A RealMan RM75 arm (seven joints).
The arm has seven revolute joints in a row. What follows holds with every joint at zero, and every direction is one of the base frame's.
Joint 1 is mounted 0.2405 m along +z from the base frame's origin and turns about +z.
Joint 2 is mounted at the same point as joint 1 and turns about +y.
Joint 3 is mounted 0.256 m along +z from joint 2 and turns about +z.
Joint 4 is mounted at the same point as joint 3 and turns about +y.
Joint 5 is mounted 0.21 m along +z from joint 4 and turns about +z.
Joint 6 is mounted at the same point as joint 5 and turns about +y.
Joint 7 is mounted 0.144 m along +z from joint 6 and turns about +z.
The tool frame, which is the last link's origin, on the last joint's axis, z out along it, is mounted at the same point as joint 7; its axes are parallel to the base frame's.
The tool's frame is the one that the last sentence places.
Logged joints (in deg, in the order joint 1, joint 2, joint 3, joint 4, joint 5, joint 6, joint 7), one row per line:
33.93, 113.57, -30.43, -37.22, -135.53, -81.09, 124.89
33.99, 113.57, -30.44, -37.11, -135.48, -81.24, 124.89
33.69, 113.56, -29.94, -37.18, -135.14, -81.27, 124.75
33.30, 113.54, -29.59, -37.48, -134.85, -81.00, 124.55
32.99, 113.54, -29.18, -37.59, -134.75, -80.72, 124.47
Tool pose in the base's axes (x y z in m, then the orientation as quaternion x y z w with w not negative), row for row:
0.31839, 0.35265, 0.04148, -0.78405, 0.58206, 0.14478, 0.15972
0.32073, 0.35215, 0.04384, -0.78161, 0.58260, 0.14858, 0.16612
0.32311, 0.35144, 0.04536, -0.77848, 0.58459, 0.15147, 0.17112
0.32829, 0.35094, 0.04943, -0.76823, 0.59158, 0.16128, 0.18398
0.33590, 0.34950, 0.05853, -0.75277, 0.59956, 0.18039, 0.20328
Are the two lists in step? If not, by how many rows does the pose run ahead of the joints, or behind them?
The pose runs 2 rows ahead of the joints: the pose in row i belongs to the joints in row i + 2.
